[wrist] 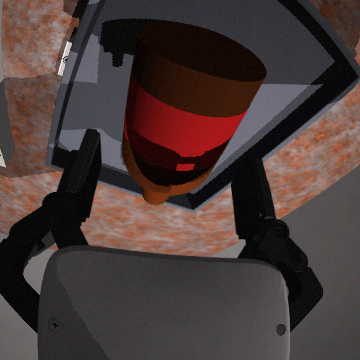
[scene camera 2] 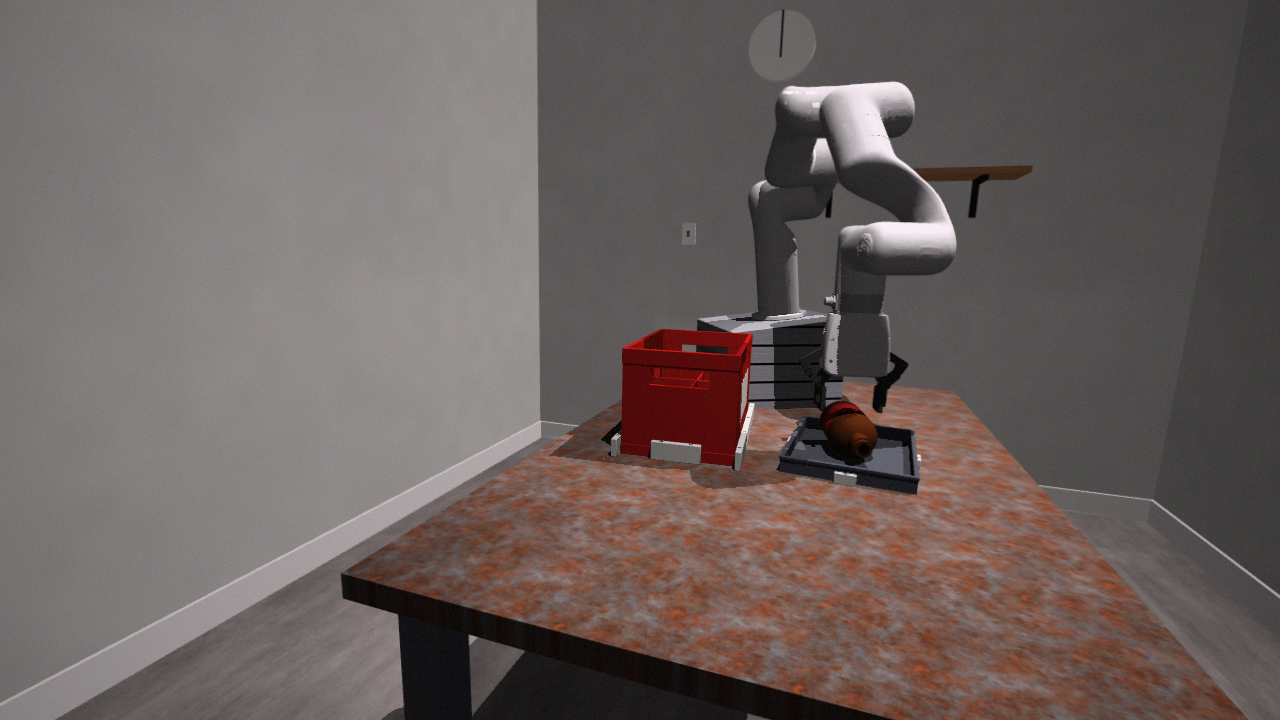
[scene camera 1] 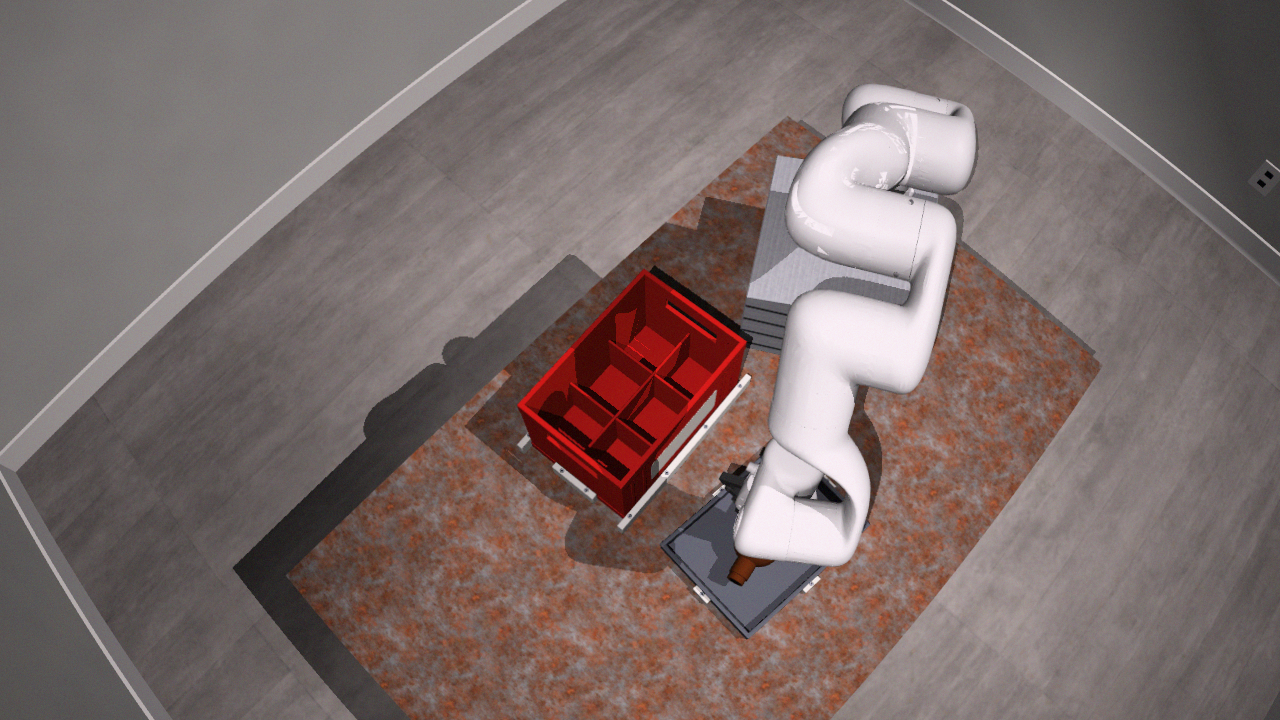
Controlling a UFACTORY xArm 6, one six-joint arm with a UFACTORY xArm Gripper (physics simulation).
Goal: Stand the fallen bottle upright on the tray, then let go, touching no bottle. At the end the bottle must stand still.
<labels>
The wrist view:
my gripper: 172, 157
brown bottle: 189, 87
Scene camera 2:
my gripper: 848, 409
brown bottle: 851, 433
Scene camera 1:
my gripper: 769, 518
brown bottle: 741, 570
low white rail: 645, 500
</labels>
